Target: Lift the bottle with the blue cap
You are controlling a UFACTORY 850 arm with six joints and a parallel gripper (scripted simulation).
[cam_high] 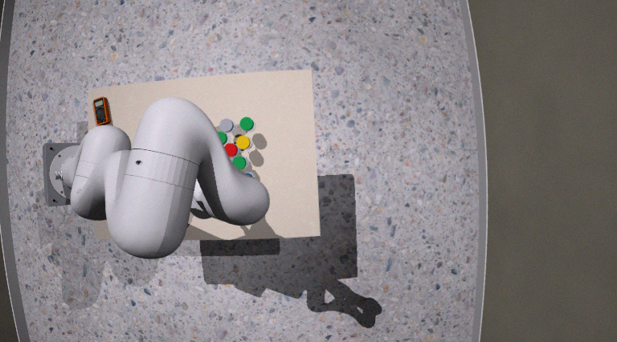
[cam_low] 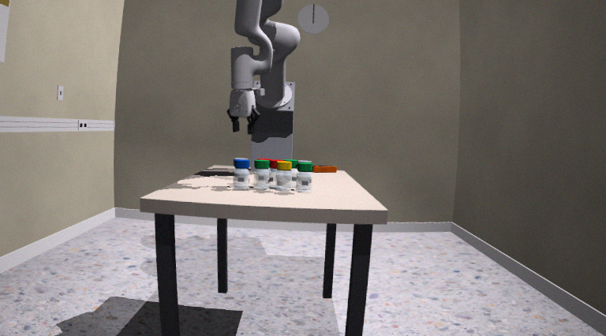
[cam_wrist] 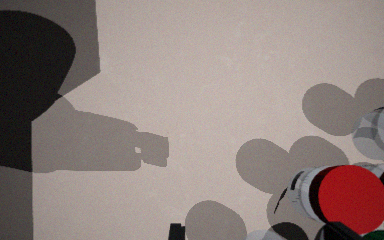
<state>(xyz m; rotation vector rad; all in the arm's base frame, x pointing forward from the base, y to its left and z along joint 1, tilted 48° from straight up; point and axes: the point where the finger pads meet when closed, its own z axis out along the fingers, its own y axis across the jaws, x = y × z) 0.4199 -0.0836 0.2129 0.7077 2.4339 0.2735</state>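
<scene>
Now: the blue-capped bottle 12 cm ahead of my hand, 1 cm to the left of it and 17 cm below it. From my hand the other things lie so: yellow-capped bottle: 12 cm ahead, 16 cm to the left, 17 cm below.
</scene>
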